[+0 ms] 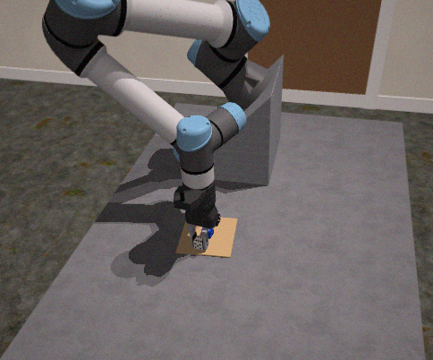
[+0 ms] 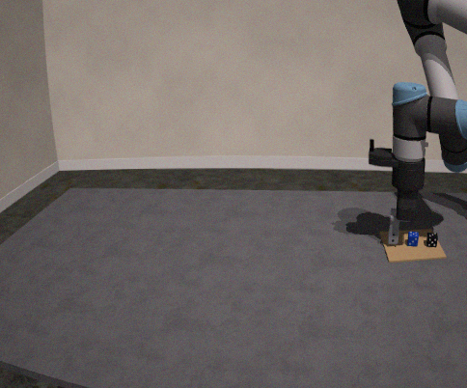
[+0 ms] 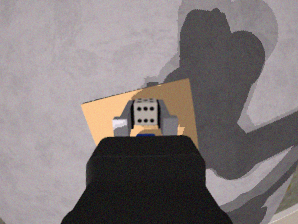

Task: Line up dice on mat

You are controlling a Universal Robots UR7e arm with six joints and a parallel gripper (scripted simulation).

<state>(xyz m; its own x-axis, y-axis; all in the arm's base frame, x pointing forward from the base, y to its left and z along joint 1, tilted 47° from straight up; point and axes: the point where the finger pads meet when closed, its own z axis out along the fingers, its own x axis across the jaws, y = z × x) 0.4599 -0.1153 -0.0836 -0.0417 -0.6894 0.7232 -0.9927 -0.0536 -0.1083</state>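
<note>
The white die is 10 mm below my hand. Round my hand: tan mat 50 mm behind, 30 mm below; black die 100 mm behind, 10 mm below; blue die 50 mm behind, 10 mm below.
</note>
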